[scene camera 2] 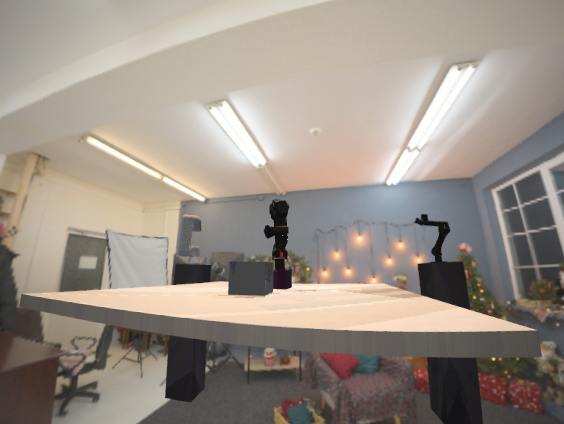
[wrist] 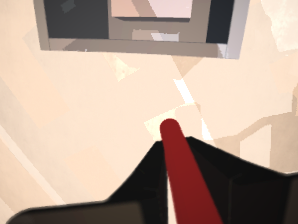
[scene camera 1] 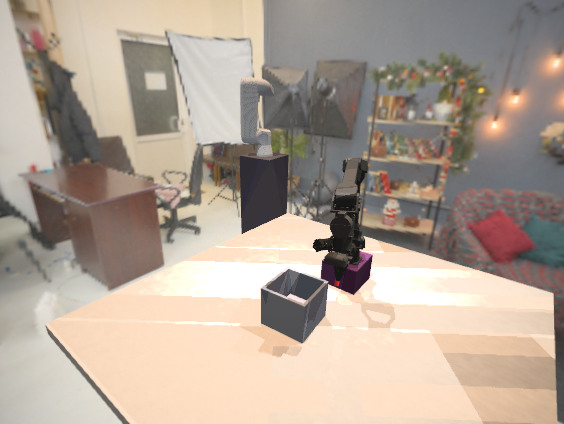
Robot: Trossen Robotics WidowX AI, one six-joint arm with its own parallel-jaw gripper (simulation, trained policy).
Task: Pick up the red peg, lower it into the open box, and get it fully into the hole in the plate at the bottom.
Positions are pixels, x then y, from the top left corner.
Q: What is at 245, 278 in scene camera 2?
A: A grey box.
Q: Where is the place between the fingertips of my gripper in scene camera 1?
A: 338, 280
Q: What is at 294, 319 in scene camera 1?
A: A grey box.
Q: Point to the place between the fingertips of my gripper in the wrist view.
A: At 174, 145
